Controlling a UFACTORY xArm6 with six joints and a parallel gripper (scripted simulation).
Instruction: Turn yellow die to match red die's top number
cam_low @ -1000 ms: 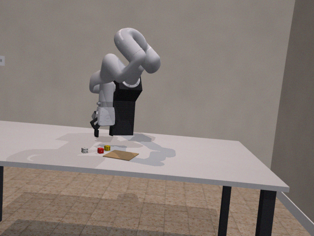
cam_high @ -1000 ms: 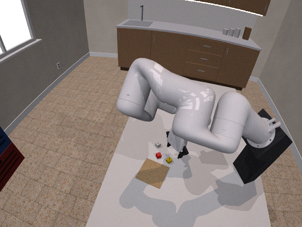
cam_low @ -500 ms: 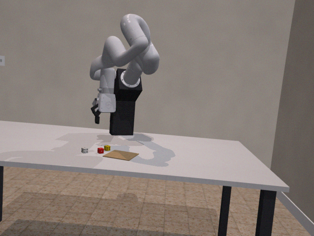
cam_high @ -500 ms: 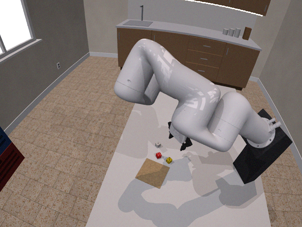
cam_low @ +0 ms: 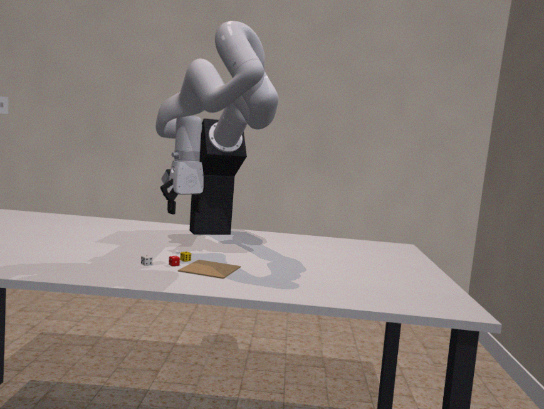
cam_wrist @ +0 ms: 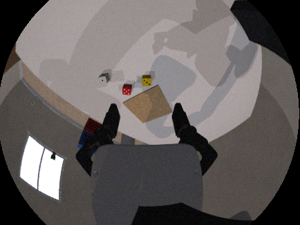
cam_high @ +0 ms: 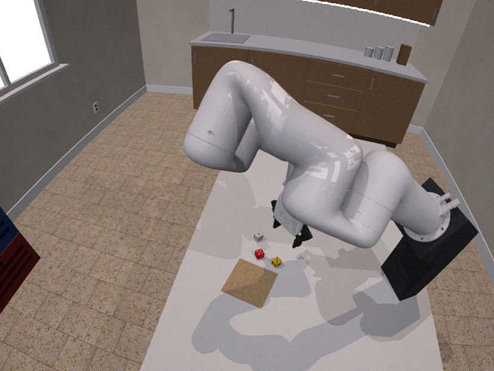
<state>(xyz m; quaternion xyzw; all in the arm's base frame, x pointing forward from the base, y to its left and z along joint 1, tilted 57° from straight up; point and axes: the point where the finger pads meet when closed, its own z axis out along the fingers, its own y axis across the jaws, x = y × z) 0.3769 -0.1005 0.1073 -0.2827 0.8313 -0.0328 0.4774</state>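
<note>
My hand is 1 cm short of the yellow die, 2 cm to the right of it and 14 cm above it. Also, from my hand: red die: 7 cm ahead, 14 cm below; then mat: 8 cm ahead, 11 cm to the left, 15 cm below; then white die: 9 cm ahead, 8 cm to the right, 14 cm below.
</note>
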